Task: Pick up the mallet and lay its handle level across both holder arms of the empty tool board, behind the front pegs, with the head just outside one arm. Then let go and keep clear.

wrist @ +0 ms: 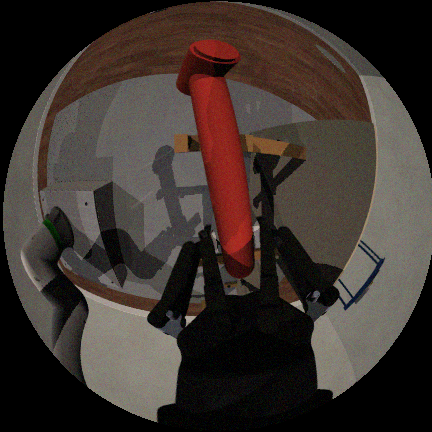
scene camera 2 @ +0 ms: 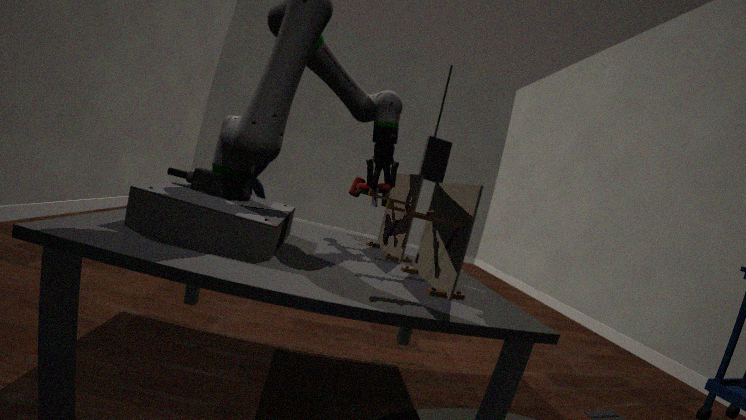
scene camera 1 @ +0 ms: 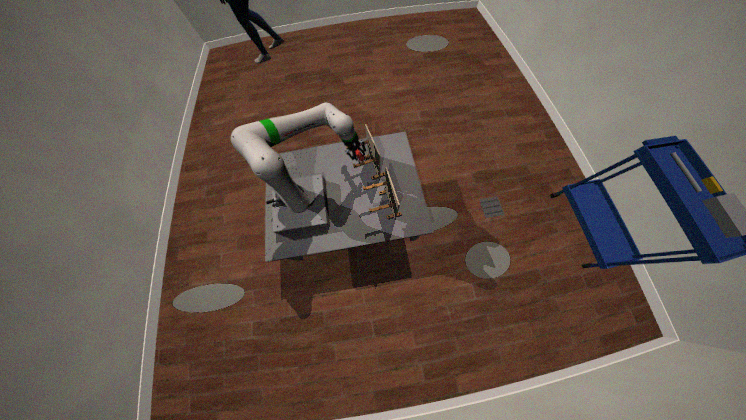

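Observation:
The red mallet [scene camera 2: 357, 186] [wrist: 222, 165] is in my gripper [scene camera 1: 358, 153] [scene camera 2: 377, 199] [wrist: 232, 212]. My gripper points down and is shut on the handle near its rear end. In the wrist view the handle passes above an orange-brown holder arm [wrist: 272, 146], between an end block and a second block nearer the board. The head is beyond that arm. The far tan tool board [scene camera 1: 372, 143] [wrist: 335, 185] stands upright beside the gripper. Another holder arm is partly hidden under the handle's rear end and fingers. I cannot tell whether the handle touches either arm.
A second tan board [scene camera 1: 392, 193] [scene camera 2: 469, 208] with orange-brown arms stands nearer scene camera 2 on the grey table [scene camera 1: 407, 146] [scene camera 2: 313, 286]. A black box [scene camera 2: 435, 159] with a thin rod shows by the boards. A blue cart [scene camera 1: 600, 224] and a person [scene camera 1: 250, 26] are farther off.

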